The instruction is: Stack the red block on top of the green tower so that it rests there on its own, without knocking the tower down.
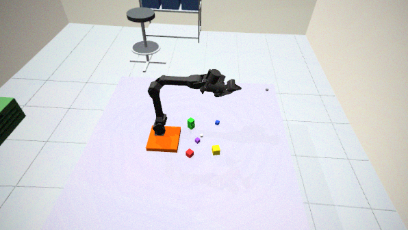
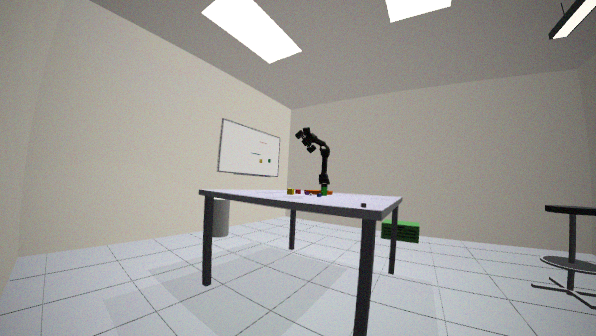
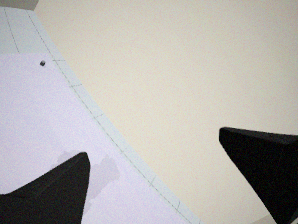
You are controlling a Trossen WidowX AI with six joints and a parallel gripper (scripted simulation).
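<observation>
My gripper tip is now 36 cm above the red block, 26 cm past it and 19 cm to the left of it. Round my gripper tip: blue block 37 cm below, 10 cm to the left, 9 cm behind; yellow block 36 cm below, 15 cm to the right, 10 cm behind; small white piece 37 cm below, 20 cm behind, 3 cm to the right.
</observation>
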